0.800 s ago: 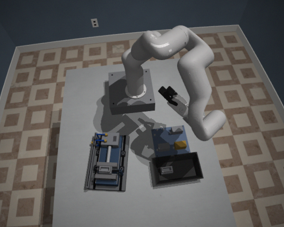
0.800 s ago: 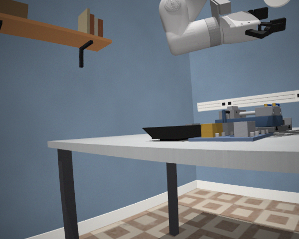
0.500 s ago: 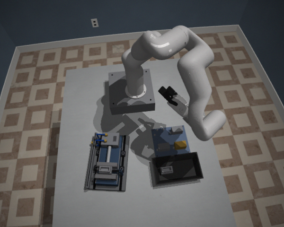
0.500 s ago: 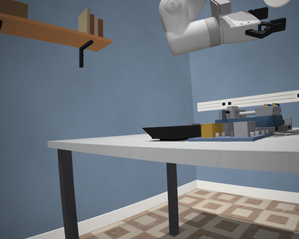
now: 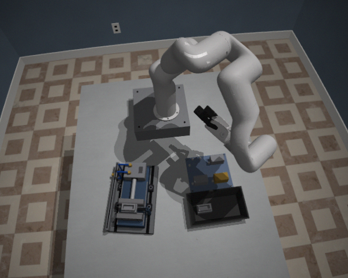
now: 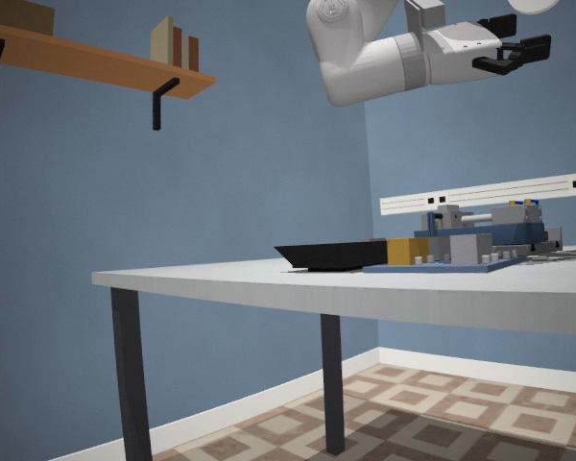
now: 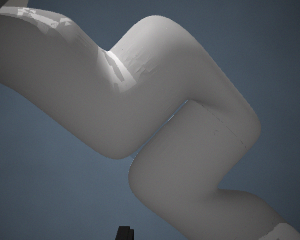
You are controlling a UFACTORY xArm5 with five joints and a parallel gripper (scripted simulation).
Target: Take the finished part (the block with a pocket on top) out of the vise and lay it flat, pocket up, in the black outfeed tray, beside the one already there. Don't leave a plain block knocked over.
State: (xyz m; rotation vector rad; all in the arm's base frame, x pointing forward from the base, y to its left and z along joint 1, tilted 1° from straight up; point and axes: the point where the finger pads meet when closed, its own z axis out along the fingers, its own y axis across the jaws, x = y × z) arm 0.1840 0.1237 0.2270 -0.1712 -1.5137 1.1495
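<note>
Now: hand 310 mm to the left of the blue vise, 270 mm above it and 200 mm short of it. From my hand the other things lie so: plain grey block: 280 mm below, 170 mm ahead, 20 mm to the right; yellow block: 280 mm below, 170 mm ahead, 70 mm to the left; blue fixture plate: 310 mm below, 130 mm ahead, 20 mm to the left.
</note>
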